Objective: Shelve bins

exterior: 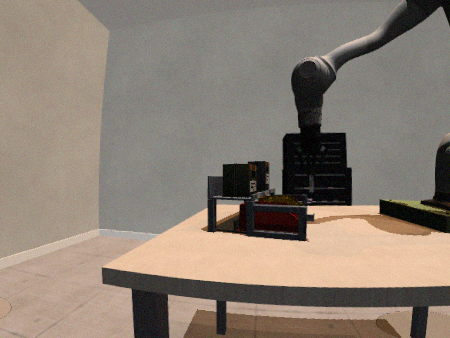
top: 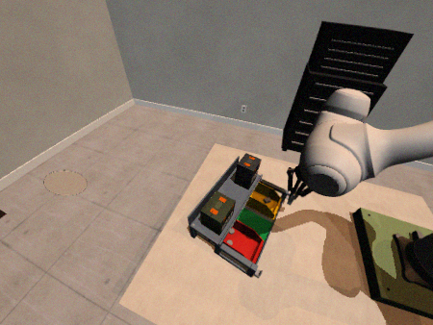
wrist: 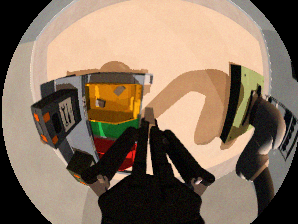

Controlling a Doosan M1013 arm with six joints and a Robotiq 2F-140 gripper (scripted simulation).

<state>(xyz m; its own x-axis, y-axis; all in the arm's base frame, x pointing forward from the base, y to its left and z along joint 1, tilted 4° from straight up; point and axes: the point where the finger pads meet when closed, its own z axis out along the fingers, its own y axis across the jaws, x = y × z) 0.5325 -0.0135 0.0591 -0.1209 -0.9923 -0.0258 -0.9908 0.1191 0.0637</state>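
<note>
Right now the yellow bin is 110 mm ahead of my hand, 90 mm below it and 10 mm to the right of it. The rest, counted from my hand: dark box: 200 mm ahead, 30 mm to the right, 30 mm above; red bin: 210 mm to the left, 140 mm ahead, 90 mm below.
</note>
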